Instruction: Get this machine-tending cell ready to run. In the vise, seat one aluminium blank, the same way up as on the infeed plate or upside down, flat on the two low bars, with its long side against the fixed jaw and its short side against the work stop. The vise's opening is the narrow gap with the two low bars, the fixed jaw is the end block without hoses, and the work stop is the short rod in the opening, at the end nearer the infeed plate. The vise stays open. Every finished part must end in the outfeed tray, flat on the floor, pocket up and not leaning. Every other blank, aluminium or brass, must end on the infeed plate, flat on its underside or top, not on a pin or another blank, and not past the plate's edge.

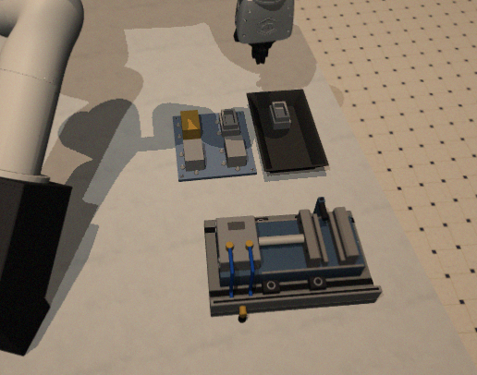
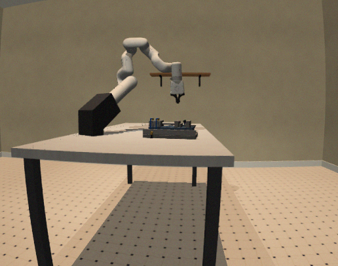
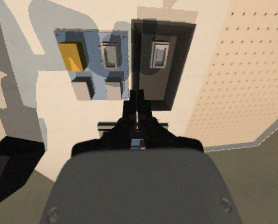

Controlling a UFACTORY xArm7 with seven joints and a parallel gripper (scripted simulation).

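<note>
The brass blank lies 140 mm behind my hand, 20 mm to the right of it and 200 mm below it. Round my hand: hosed end block 20 mm behind, 350 mm to the right, 150 mm below.
</note>
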